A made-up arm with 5 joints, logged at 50 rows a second.
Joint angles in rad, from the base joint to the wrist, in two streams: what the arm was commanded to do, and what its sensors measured. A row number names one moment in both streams.
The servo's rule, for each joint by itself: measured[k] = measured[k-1] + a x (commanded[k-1-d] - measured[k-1]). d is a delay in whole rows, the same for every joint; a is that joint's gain. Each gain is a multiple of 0.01, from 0.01 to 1. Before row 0 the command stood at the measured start. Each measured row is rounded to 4 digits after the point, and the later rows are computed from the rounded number. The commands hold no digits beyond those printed.
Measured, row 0:
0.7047, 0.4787, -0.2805, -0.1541, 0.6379
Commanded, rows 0 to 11:
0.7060, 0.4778, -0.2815, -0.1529, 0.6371
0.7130, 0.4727, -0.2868, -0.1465, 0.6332
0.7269, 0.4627, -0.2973, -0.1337, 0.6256
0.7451, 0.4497, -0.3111, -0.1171, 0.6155
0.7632, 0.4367, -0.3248, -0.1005, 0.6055
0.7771, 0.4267, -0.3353, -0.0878, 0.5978
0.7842, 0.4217, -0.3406, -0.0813, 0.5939
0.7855, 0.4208, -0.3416, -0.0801, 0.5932
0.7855, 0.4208, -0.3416, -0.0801, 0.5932
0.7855, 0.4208, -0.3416, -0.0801, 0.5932
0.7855, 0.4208, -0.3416, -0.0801, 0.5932
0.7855, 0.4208, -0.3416, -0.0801, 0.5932
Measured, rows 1 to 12:
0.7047, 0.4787, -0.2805, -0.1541, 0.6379
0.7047, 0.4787, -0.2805, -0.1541, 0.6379
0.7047, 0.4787, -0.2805, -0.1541, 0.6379
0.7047, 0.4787, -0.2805, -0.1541, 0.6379
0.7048, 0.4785, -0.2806, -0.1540, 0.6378
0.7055, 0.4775, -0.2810, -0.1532, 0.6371
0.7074, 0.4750, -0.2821, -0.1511, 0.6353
0.7108, 0.4707, -0.2841, -0.1474, 0.6321
0.7155, 0.4649, -0.2869, -0.1422, 0.6278
0.7210, 0.4584, -0.2903, -0.1362, 0.6230
0.7267, 0.4522, -0.2938, -0.1302, 0.6183
0.7320, 0.4469, -0.2971, -0.1247, 0.6143
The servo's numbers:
d 4
a 0.09 0.17 0.07 0.11 0.16

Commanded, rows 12 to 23:
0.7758, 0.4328, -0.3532, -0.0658, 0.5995
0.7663, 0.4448, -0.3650, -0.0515, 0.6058
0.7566, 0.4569, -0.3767, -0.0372, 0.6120
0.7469, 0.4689, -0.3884, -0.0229, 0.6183
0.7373, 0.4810, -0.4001, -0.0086, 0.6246
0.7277, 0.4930, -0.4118, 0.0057, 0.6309
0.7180, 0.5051, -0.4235, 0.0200, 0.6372
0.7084, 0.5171, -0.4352, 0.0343, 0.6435
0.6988, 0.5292, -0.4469, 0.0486, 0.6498
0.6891, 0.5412, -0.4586, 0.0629, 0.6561
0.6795, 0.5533, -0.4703, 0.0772, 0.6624
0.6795, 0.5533, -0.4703, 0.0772, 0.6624
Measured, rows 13 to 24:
0.7368, 0.4425, -0.3002, -0.1198, 0.6109
0.7412, 0.4388, -0.3031, -0.1154, 0.6081
0.7452, 0.4357, -0.3058, -0.1115, 0.6057
0.7488, 0.4332, -0.3083, -0.1080, 0.6037
0.7512, 0.4331, -0.3114, -0.1034, 0.6030
0.7526, 0.4351, -0.3152, -0.0977, 0.6034
0.7530, 0.4388, -0.3195, -0.0910, 0.6048
0.7525, 0.4439, -0.3243, -0.0835, 0.6070
0.7511, 0.4502, -0.3296, -0.0753, 0.6098
0.7490, 0.4575, -0.3354, -0.0664, 0.6132
0.7462, 0.4656, -0.3416, -0.0569, 0.6170
0.7428, 0.4744, -0.3482, -0.0469, 0.6212

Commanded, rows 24 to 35:
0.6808, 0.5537, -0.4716, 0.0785, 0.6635
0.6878, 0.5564, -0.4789, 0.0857, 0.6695
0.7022, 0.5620, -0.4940, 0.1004, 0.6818
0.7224, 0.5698, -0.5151, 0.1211, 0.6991
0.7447, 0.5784, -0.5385, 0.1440, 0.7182
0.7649, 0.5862, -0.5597, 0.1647, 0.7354
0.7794, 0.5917, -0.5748, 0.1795, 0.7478
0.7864, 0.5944, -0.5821, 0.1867, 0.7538
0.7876, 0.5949, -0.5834, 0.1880, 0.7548
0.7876, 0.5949, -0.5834, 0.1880, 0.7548
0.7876, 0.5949, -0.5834, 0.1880, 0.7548
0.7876, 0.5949, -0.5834, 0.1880, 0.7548
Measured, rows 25 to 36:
0.7388, 0.4837, -0.3551, -0.0364, 0.6258
0.7343, 0.4935, -0.3623, -0.0255, 0.6306
0.7294, 0.5037, -0.3699, -0.0142, 0.6357
0.7249, 0.5121, -0.3769, -0.0041, 0.6400
0.7209, 0.5192, -0.3835, 0.0050, 0.6438
0.7179, 0.5255, -0.3902, 0.0139, 0.6479
0.7165, 0.5317, -0.3975, 0.0234, 0.6533
0.7170, 0.5382, -0.4057, 0.0341, 0.6606
0.7195, 0.5450, -0.4150, 0.0462, 0.6698
0.7236, 0.5520, -0.4251, 0.0592, 0.6803
0.7286, 0.5587, -0.4356, 0.0724, 0.6911
0.7338, 0.5648, -0.4459, 0.0850, 0.7011

